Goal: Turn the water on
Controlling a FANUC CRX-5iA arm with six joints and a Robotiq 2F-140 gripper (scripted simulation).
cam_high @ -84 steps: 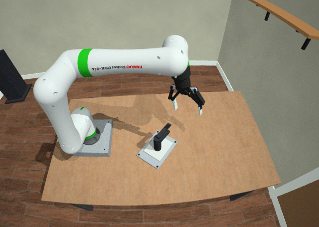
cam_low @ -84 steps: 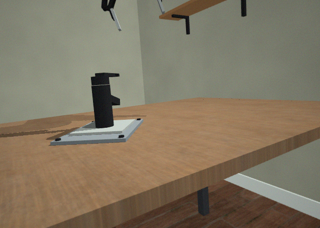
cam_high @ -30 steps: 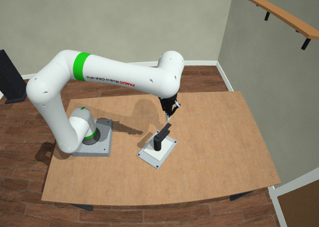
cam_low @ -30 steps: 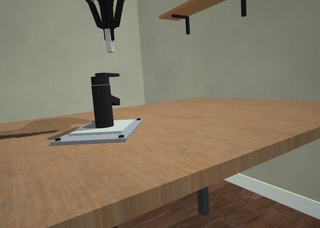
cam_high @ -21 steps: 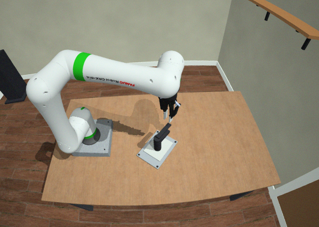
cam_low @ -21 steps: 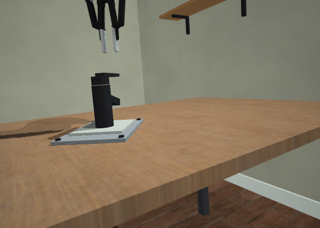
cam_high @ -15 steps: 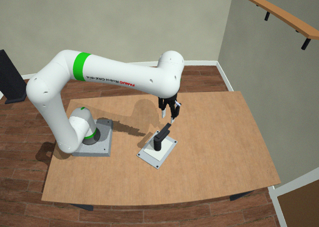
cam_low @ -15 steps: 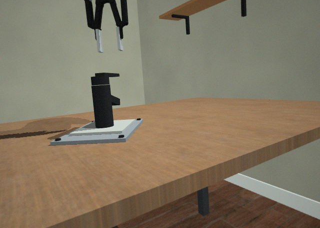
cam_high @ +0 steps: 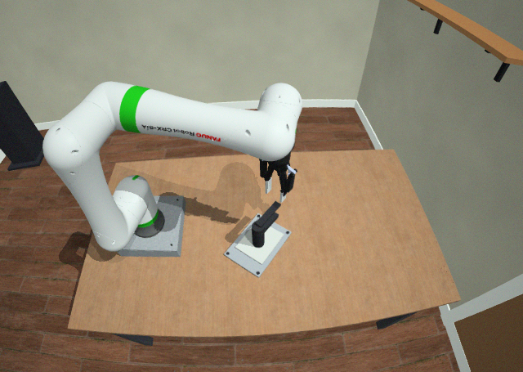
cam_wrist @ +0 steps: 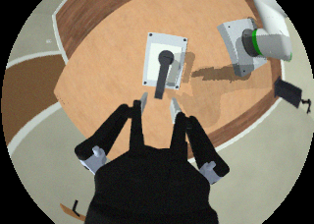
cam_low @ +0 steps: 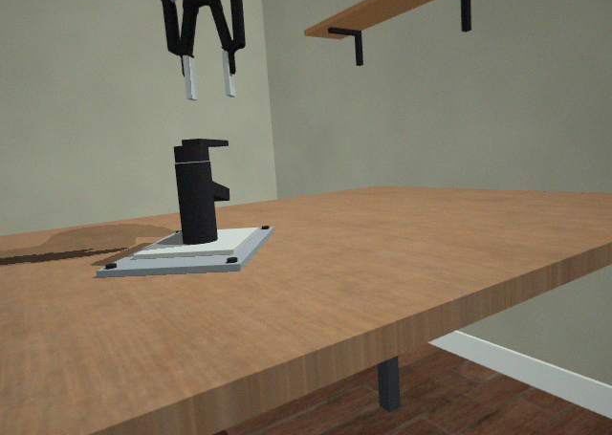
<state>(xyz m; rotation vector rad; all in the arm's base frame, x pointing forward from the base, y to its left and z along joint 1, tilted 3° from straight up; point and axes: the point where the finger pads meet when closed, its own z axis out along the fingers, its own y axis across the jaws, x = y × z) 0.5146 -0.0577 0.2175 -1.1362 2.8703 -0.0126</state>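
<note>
Now: hand 30 mm past the flat lever, 30 mm to the left of it and 100 mm above it. From my hand the other things lie so: black tap (50 mm behind, 50 mm to the right, 160 mm below).
</note>
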